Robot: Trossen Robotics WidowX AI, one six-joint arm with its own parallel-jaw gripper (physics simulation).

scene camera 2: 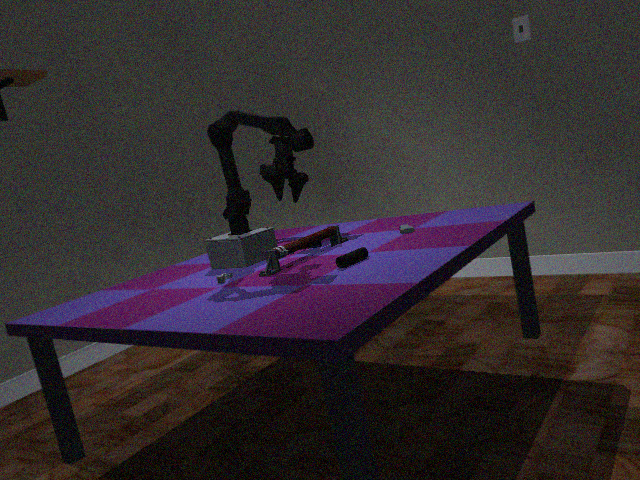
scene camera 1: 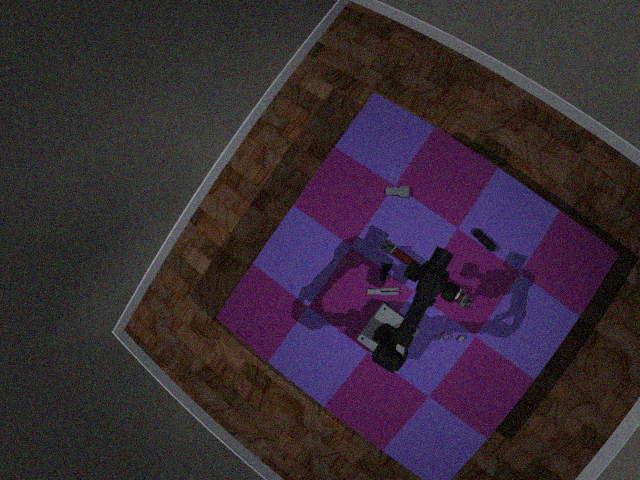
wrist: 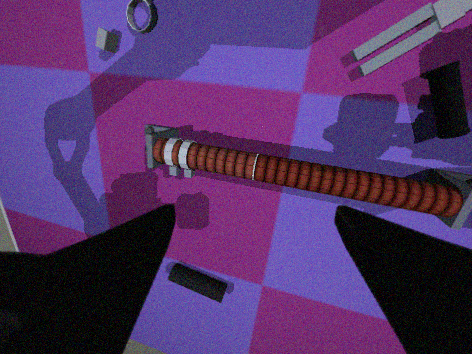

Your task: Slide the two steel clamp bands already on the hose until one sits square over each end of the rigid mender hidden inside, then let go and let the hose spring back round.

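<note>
The ribbed red-brown hose (scene camera 1: 403,254) (scene camera 2: 310,239) (wrist: 320,177) lies nearly straight between two grey end brackets (wrist: 150,150) (wrist: 462,215). Two steel bands sit close together near its left end in the wrist view: the outer band (wrist: 171,152) and the inner band (wrist: 187,155), both with tabs pointing down in that view. A thin pale line (wrist: 255,166) rings the hose farther right. The mender inside is hidden. My gripper (scene camera 2: 287,200) (wrist: 255,213) is open and empty, high above the table, with its fingers pointing down; the fingertips are apart from the hose.
A black cylinder (scene camera 1: 484,239) (scene camera 2: 352,257) (wrist: 197,281) lies beside the hose. On the other side are a loose ring (wrist: 141,16), a small block (wrist: 106,40), a forked grey piece (scene camera 1: 383,291) (wrist: 395,40) and a black piece (wrist: 447,100). A grey piece (scene camera 1: 397,191) (scene camera 2: 406,228) lies farther off.
</note>
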